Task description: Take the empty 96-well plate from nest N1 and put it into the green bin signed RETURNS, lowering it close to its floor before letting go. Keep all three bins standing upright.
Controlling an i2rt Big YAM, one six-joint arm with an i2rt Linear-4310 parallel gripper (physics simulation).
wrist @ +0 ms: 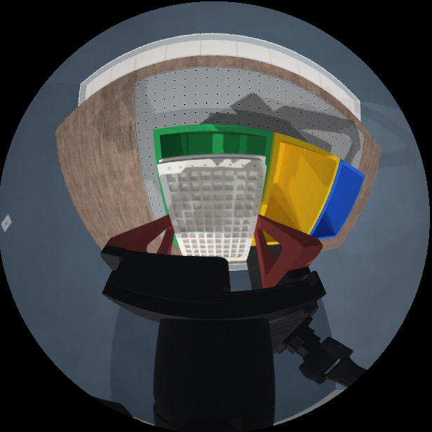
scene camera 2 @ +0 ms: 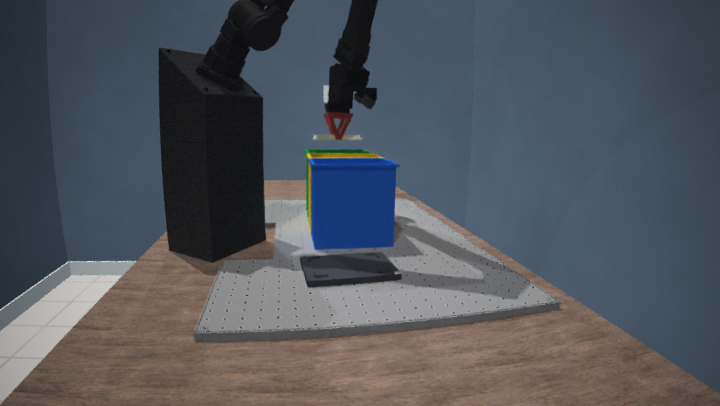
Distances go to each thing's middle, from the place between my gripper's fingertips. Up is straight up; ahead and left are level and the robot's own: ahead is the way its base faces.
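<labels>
From my hand: white 96-well plate [wrist: 213, 199], 1 cm above; green bin [wrist: 196, 138], 12 cm below; yellow bin [wrist: 300, 175], 13 cm to the right, 2 cm behind, 12 cm below; blue bin [scene camera 2: 352, 199], 26 cm to the right, 5 cm behind, 12 cm below.
</labels>
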